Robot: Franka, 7 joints.
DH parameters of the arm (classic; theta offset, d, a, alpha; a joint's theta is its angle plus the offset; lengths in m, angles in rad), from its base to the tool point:
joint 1: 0 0.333 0 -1.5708
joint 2: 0 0 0 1.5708
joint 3: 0 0.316 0.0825 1.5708
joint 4: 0 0 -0.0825 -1.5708
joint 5: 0 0.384 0 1.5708
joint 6: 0 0 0.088 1.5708
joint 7: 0 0.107 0 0
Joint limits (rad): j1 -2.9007..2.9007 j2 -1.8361..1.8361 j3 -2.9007..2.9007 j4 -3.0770..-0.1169 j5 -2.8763..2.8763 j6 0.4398..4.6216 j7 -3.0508..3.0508
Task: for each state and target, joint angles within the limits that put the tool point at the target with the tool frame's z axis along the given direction. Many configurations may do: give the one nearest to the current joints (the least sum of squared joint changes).
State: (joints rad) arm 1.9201 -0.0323 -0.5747 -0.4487 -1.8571 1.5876 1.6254
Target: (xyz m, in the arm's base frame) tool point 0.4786 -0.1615 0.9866 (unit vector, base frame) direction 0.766 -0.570 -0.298
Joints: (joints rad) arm 2.1836 -0.6517 -1.0368 -0.6750 -1.9344 1.6894 1.6254
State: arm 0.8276 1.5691 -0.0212 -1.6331 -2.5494 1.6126 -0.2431
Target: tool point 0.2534 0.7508 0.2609 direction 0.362 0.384 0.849
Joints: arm 1.2999 1.1081 -0.0262 -1.1694 -2.8731 1.3794 -0.2431
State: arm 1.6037 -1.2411 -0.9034 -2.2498 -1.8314 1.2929 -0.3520
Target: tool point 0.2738 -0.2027 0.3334 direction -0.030 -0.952 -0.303
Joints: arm 0.6970 -1.1605 -1.1322 -2.9516 -2.1371 1.1879 -0.3520
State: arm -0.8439 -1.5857 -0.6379 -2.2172 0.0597 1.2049 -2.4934
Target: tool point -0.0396 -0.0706 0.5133 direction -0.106 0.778 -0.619
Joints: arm -0.7075 -1.5031 -0.5483 -2.6685 0.2058 0.5294 -2.4934
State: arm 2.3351 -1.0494 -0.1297 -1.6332 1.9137 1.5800 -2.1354
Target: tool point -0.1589 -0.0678 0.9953 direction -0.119 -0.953 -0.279
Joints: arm 2.4951 -0.6353 0.0318 -1.4159 1.7341 1.0369 -2.1354
